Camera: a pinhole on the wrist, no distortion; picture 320 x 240 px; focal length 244.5 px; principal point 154.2 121.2 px. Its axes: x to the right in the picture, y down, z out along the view. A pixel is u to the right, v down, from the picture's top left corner.
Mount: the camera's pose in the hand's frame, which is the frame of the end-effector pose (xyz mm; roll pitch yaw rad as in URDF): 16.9 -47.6 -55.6 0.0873 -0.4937 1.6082
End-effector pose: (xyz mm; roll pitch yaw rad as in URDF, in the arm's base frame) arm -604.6 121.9 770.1 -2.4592 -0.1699 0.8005
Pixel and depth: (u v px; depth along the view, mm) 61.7 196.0 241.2
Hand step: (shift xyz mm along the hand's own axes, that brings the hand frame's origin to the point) -28.2 -246.7 118.4
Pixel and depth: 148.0 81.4 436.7
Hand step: 133.7 -256.4 316.8
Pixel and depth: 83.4 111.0 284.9
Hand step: 61.3 -252.7 154.3
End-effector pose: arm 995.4 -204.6 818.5 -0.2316 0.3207 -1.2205
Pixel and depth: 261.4 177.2 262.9
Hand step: -19.2 -74.1 234.3
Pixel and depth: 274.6 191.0 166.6
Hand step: -15.6 -57.2 133.1
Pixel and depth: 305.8 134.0 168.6
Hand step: 22.4 -35.3 142.5
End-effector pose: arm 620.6 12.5 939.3 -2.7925 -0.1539 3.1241
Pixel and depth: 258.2 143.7 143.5
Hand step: 16.8 -62.2 100.2
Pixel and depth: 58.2 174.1 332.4
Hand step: -15.5 -323.8 179.7
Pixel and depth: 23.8 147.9 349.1
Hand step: 21.7 -378.0 165.3
